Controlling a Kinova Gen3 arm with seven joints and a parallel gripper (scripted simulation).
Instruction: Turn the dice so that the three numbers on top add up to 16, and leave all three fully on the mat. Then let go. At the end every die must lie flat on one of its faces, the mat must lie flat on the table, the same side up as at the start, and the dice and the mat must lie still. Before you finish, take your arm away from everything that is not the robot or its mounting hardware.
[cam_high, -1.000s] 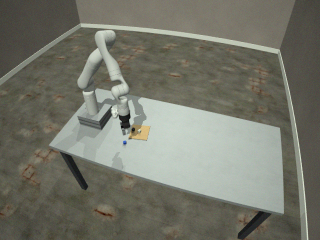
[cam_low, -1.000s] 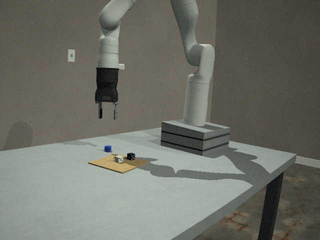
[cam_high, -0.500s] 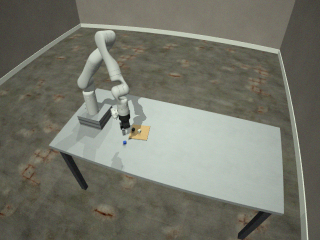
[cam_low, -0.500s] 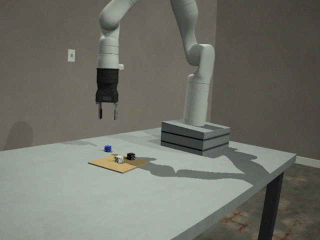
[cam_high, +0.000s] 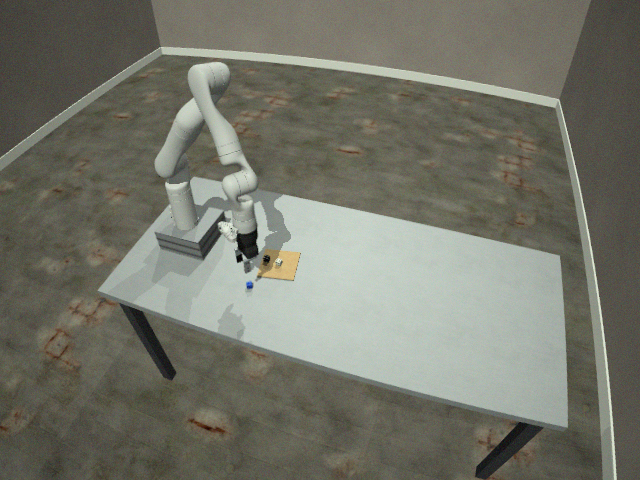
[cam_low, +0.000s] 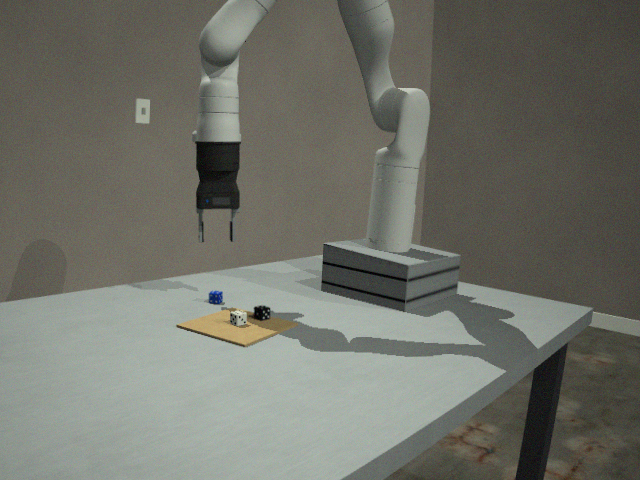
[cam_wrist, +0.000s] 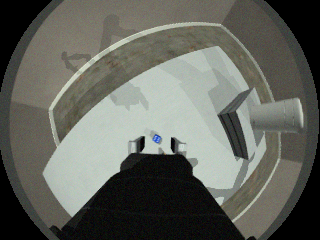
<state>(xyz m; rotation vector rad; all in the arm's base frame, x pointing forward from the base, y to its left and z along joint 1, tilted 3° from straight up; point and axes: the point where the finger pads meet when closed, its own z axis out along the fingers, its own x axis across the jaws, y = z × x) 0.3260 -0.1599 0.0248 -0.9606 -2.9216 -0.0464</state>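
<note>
The blue die lies 12 cm below my hand. Round my hand: tan mat 7 cm ahead, 14 cm to the left, 13 cm below; then white die 7 cm ahead, 14 cm to the left, 12 cm below; then black die 2 cm ahead, 14 cm to the left, 12 cm below.
</note>
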